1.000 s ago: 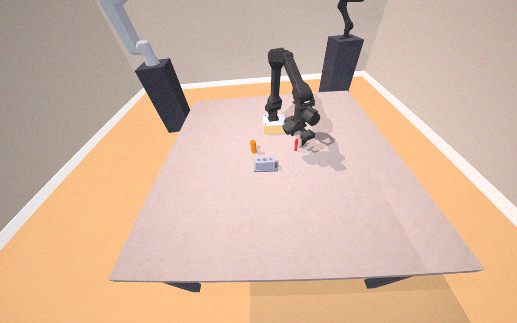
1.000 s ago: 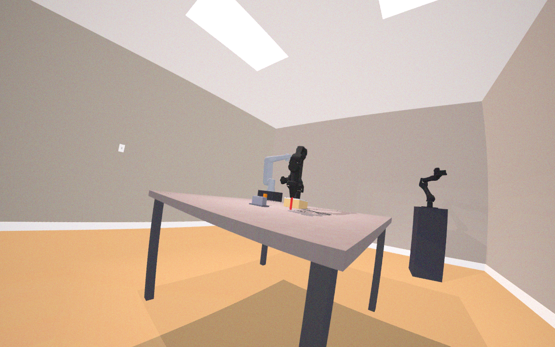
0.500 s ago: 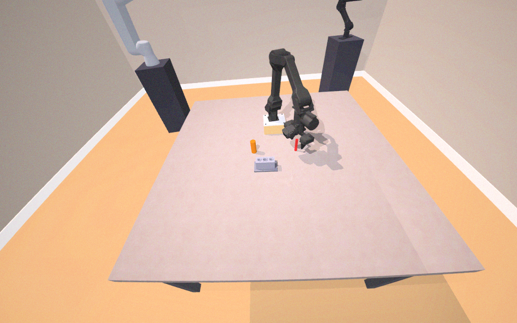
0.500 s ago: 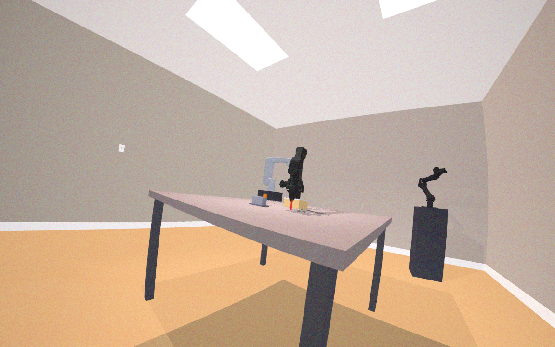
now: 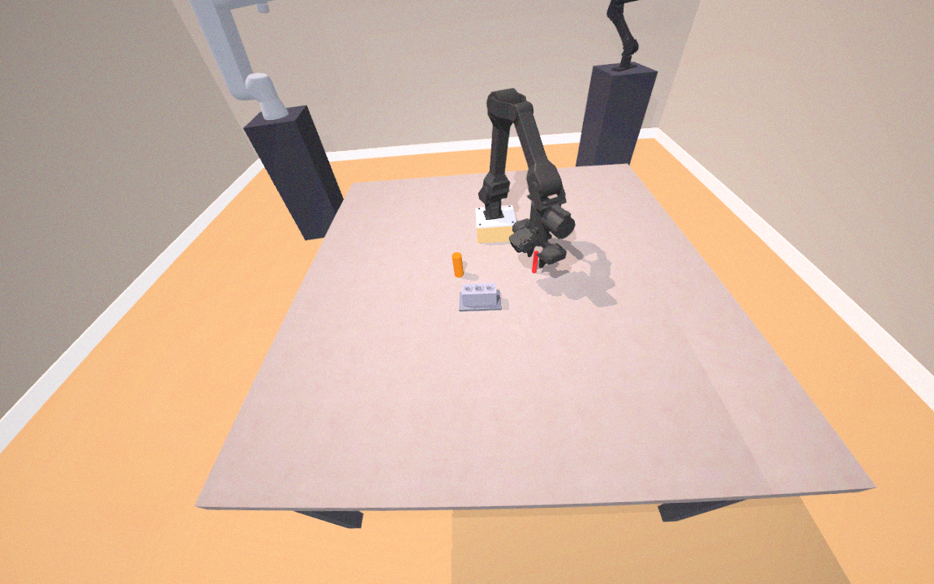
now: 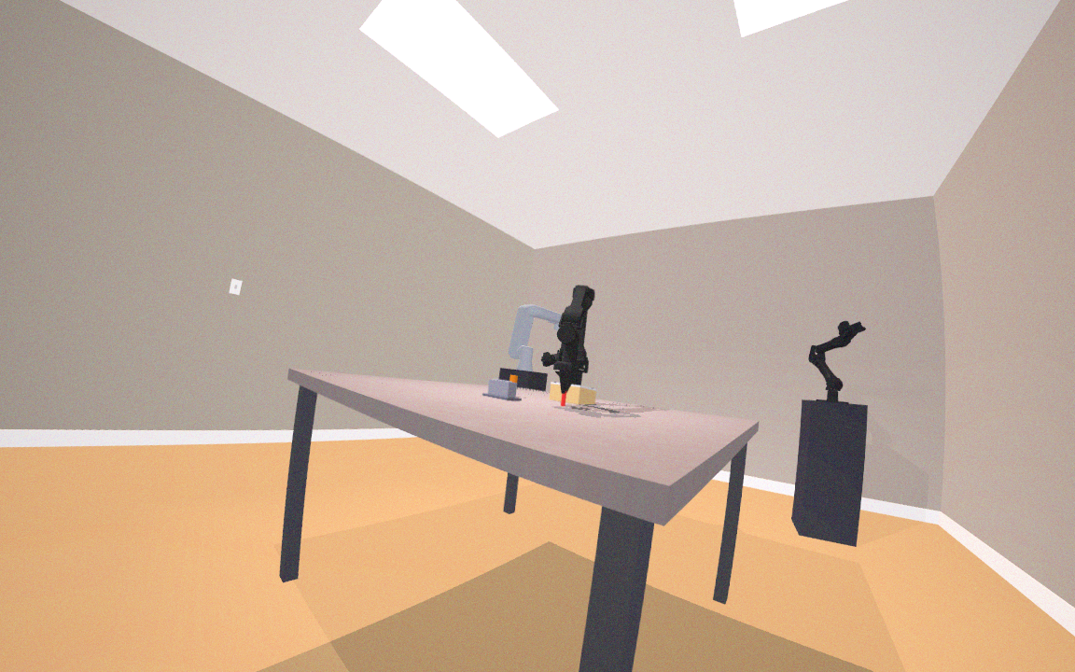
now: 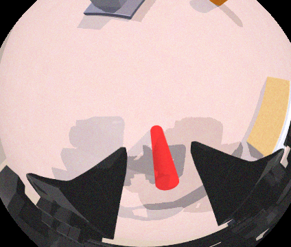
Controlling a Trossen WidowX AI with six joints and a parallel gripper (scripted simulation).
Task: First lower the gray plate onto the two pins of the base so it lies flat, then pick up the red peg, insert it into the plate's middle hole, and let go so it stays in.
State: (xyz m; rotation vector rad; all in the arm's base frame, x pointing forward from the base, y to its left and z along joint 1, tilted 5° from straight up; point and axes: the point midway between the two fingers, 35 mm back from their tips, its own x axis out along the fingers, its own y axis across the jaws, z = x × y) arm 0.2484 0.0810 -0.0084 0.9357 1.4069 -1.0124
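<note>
Right now my gripper tip is 190 mm to the left of the gray plate and 90 mm short of it. The rest, counted from my gripper tip: orange cylinder 230 mm to the right, 40 mm behind; then red peg right at my gripper tip; then base 190 mm to the right, 90 mm ahead, 30 mm below.
</note>
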